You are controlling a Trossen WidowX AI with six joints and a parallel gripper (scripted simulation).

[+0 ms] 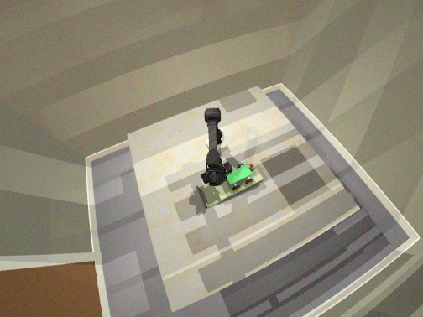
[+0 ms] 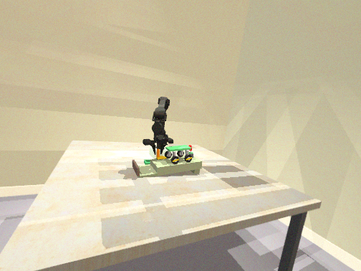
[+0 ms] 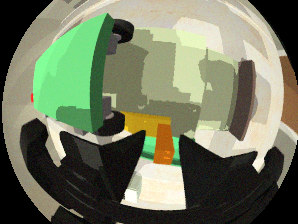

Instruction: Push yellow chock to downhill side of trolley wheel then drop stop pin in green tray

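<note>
My gripper tip is now 2 cm to the right of the yellow chock and 1 cm above it. The rest, counted from my gripper tip: pale green ramp 11 cm to the left, 5 cm ahead, 4 cm below; green tray 10 cm below, 7 cm behind; trolley 12 cm to the left, 5 cm ahead, 2 cm above.
</note>
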